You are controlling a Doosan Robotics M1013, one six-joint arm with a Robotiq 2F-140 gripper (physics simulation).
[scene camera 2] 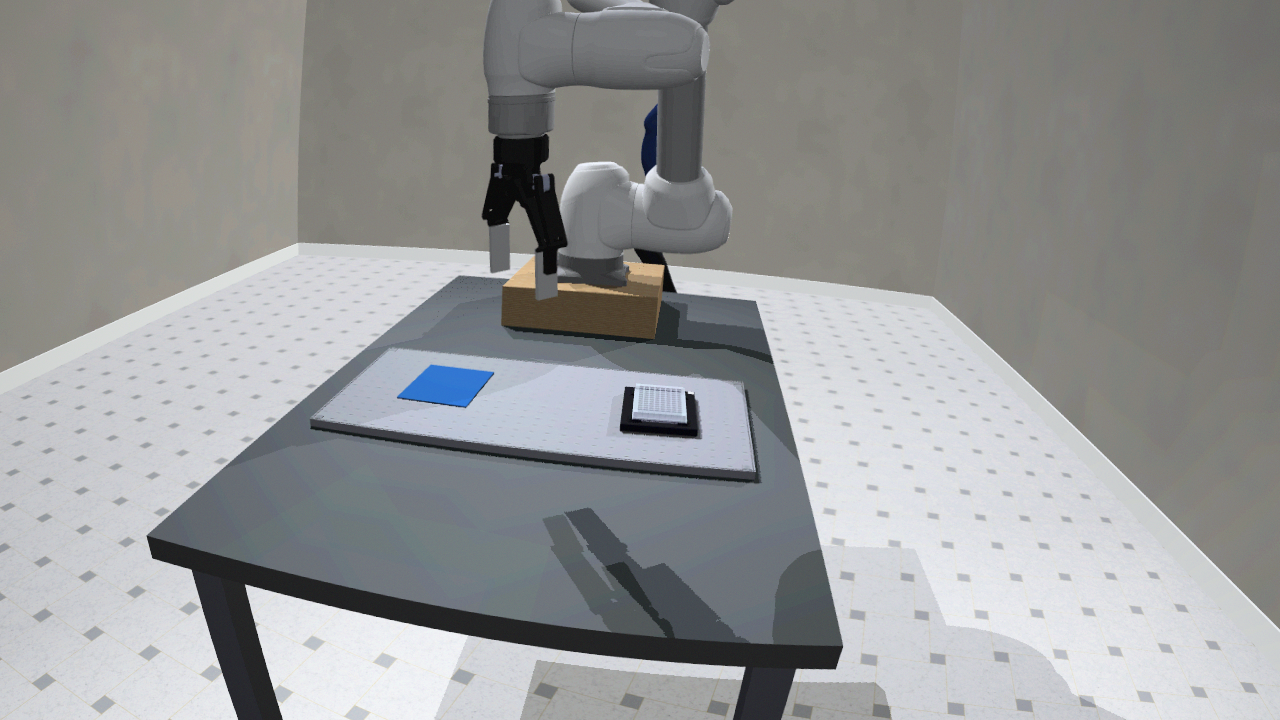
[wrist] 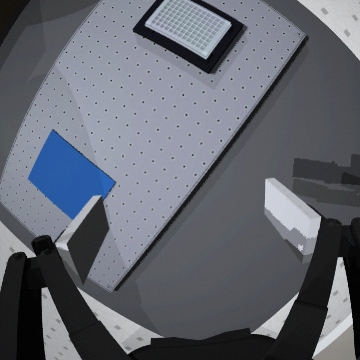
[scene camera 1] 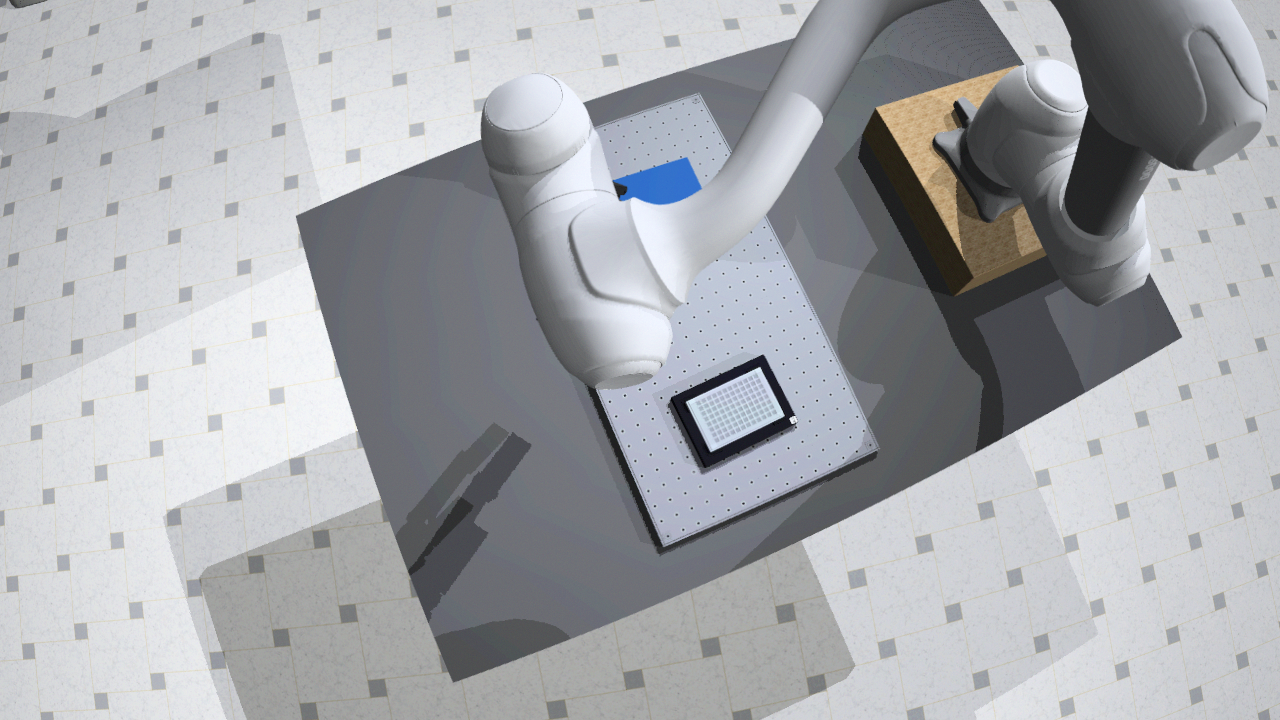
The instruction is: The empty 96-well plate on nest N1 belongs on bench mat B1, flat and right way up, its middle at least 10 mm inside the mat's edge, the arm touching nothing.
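Seen in the pictures: gripper, fingertip midpoint: (scene camera 2: 522,283) (wrist: 185,205); arm's base, origin of the base link: (scene camera 2: 589,275) (scene camera 1: 994,164).
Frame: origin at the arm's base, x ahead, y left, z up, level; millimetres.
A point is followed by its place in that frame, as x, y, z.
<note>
The white 96-well plate (scene camera 1: 734,409) @(618, 168, -55) (scene camera 2: 660,403) @(633, 168, -55) (wrist: 189,26) @(623, 159, -56) sits flat in the black nest N1 (scene camera 1: 704,454) @(689, 208, -69) (scene camera 2: 659,429) @(695, 167, -72) (wrist: 210,68) @(694, 114, -69). The blue bench mat B1 (scene camera 1: 666,181) @(531, -231, -78) (scene camera 2: 445,385) @(575, -204, -78) (wrist: 67,172) @(564, -187, -78) lies flat with nothing on it; the arm hides part of it in scene camera 1, and a finger covers its corner in the wrist view. My gripper (scene camera 2: 522,273) @(750, -44, 155) (wrist: 185,205) @(750, -44, 155) is open and empty, pointing down, high above the bench and away from the plate. In scene camera 1 the arm mostly hides the gripper.
The nest and mat are on a perforated light grey board (scene camera 1: 742,313) @(528, 32, -80) (scene camera 2: 554,402) @(602, -6, -80) (wrist: 150,125) @(661, -25, -80) on a dark grey table (scene camera 1: 429,313) @(982, -192, -93) (scene camera 2: 402,510) @(980, -162, -93) (wrist: 225,250) @(916, -153, -93). The arm's base stands on a wooden block (scene camera 1: 921,179) @(153, -29, 0) (scene camera 2: 572,313) @(158, -22, -52). A person in blue is partly hidden behind the arm.
</note>
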